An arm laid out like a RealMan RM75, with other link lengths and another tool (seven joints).
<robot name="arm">
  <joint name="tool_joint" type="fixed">
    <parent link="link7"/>
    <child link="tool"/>
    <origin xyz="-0.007 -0.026 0.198" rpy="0.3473 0 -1.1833"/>
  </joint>
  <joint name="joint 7" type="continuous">
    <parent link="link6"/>
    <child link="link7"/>
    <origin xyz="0 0 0.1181"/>
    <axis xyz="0 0 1"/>
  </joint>
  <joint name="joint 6" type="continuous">
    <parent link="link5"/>
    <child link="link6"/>
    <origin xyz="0 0 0"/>
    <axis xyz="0 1 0"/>
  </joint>
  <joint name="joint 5" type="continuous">
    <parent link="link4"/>
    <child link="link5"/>
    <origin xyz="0 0 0.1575"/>
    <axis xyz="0 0 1"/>
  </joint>
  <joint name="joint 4" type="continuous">
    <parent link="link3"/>
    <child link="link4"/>
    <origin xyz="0 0 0"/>
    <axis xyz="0 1 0"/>
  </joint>
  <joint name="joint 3" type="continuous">
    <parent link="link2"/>
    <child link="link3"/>
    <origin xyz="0 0 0.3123"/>
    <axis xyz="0 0 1"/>
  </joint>
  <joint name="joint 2" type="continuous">
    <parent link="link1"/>
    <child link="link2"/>
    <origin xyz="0 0 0"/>
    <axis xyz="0 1 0"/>
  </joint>
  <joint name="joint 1" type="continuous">
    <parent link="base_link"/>
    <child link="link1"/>
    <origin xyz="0 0 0.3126"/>
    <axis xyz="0 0 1"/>
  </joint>
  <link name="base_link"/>
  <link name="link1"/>
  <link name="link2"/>
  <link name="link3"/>
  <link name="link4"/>
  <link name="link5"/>
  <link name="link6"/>
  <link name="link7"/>
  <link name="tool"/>
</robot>
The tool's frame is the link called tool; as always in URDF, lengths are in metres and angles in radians. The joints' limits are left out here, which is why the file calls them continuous.
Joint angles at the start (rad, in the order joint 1, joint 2, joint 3, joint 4, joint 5, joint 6, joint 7):
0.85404, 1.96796, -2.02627, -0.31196, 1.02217, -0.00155, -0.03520
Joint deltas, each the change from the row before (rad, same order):
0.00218, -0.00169, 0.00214, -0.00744, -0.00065, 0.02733, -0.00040
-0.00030, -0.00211, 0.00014, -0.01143, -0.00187, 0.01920, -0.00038
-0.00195, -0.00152, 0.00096, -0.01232, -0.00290, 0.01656, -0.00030
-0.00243, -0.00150, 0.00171, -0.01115, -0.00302, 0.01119, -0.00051
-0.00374, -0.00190, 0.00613, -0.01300, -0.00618, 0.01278, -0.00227
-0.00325, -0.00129, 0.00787, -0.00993, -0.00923, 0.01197, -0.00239
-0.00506, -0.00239, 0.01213, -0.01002, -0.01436, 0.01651, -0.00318
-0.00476, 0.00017, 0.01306, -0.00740, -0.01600, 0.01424, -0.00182
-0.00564, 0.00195, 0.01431, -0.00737, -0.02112, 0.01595, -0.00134
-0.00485, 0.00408, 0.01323, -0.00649, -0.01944, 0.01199, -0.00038
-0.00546, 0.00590, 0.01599, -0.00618, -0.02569, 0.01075, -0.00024
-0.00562, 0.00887, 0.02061, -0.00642, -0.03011, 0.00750, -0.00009
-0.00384, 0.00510, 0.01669, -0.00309, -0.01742, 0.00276, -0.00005
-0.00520, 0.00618, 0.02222, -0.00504, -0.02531, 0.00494, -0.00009
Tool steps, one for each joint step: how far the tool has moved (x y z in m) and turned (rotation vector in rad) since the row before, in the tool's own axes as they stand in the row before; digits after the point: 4 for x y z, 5 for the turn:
-0.0009, 0.0051, -0.0015, -0.02136, 0.00130, -0.00114
-0.0021, 0.0032, -0.0011, -0.01424, -0.00381, -0.00165
-0.0021, 0.0032, -0.0012, -0.01242, -0.00435, -0.00077
-0.0018, 0.0018, -0.0008, -0.00754, -0.00444, -0.00011
-0.0014, 0.0015, -0.0009, -0.00732, -0.00435, -0.00050
-0.0006, 0.0014, -0.0008, -0.00665, -0.00272, -0.00269
0.0017, 0.0018, -0.0012, -0.00909, 0.00062, -0.00522
0.0014, 0.0026, -0.0013, -0.00876, 0.00127, -0.00410
0.0014, 0.0040, -0.0017, -0.01121, 0.00124, -0.00675
0.0000, 0.0041, -0.0015, -0.00913, -0.00044, -0.00427
-0.0002, 0.0044, -0.0015, -0.00817, -0.00114, -0.00677
-0.0017, 0.0042, -0.0013, -0.00518, -0.00294, -0.00509
-0.0003, 0.0016, -0.0005, -0.00029, 0.00055, 0.00151
-0.0001, 0.0019, -0.0007, -0.00061, 0.00057, -0.00036

